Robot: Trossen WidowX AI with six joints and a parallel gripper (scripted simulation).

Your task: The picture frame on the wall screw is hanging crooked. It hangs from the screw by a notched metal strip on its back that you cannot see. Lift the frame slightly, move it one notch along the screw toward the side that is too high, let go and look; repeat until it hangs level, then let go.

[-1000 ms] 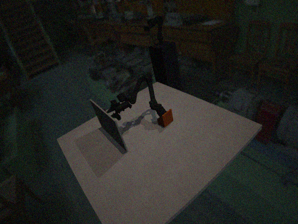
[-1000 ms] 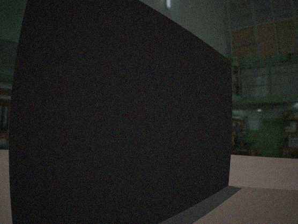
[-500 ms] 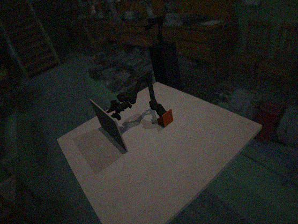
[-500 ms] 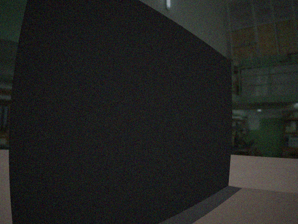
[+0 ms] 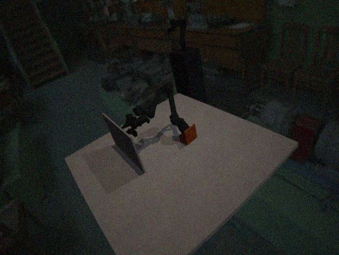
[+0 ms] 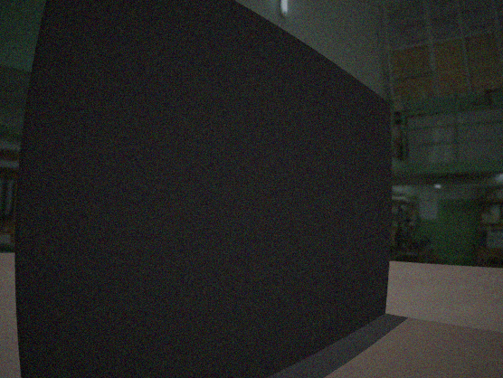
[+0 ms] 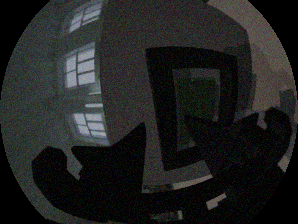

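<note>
My gripper tip is 5 cm above the picture frame, 1 cm to the left of it and 1 cm short of it. From my gripper tip the other things lie so: wall panel (7 cm below, 2 cm ahead, 1 cm to the left).
</note>
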